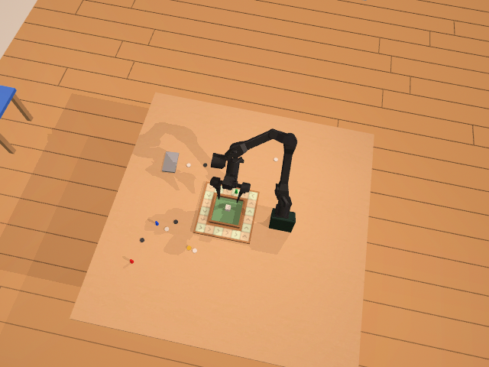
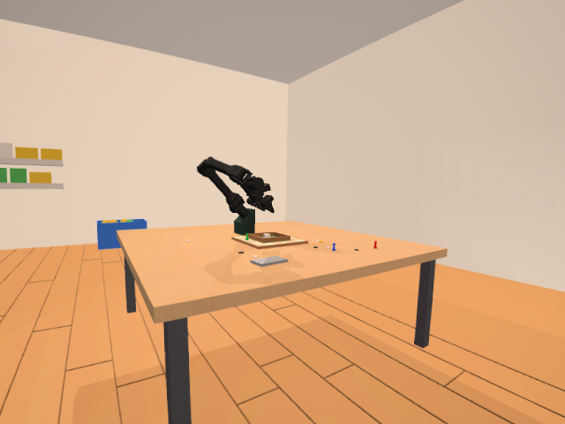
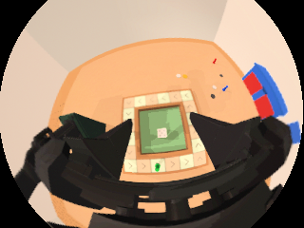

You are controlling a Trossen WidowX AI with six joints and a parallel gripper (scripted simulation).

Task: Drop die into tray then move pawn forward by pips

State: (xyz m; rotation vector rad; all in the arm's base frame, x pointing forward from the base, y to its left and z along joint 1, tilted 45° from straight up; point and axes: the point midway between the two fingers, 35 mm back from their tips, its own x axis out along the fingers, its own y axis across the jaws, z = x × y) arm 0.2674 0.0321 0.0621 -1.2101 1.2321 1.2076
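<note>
Right now the green pawn is 12 cm below my gripper tip, 11 cm to the right of it and 2 cm behind it. The rest, counted from my gripper tip: blue pawn: 33 cm ahead, 14 cm to the left, 14 cm below; white die: 13 cm below, 1 cm to the right; yellow disc: 22 cm to the left, 15 cm below, 14 cm ahead.
</note>
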